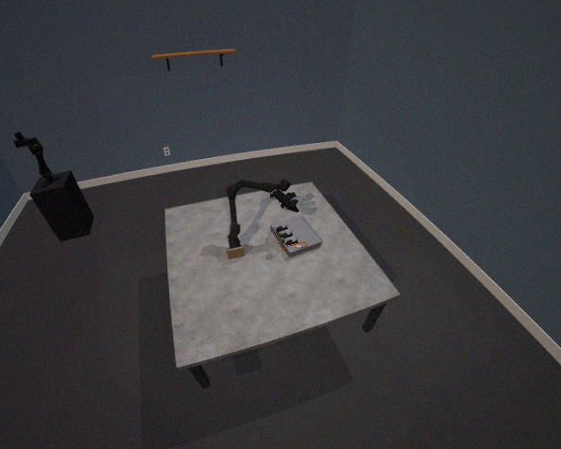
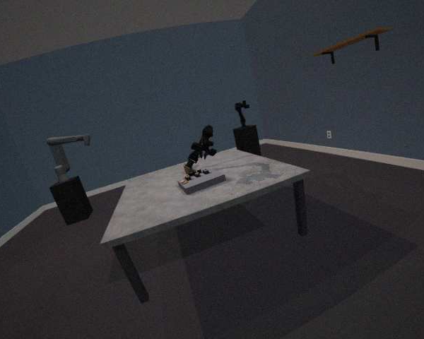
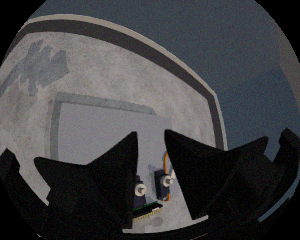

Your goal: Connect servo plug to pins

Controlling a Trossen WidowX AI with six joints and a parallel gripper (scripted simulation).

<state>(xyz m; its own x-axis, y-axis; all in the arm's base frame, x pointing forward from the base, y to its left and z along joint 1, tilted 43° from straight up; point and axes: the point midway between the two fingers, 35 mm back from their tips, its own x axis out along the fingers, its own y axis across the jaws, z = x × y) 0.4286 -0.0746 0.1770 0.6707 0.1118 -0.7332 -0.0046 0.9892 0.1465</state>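
My gripper tip is 15 cm past the green strip, 6 cm to the left of it and 14 cm above it. The rest, counted from my gripper tip: grey printed holder 1 cm ahead, 5 cm to the right, 16 cm below.
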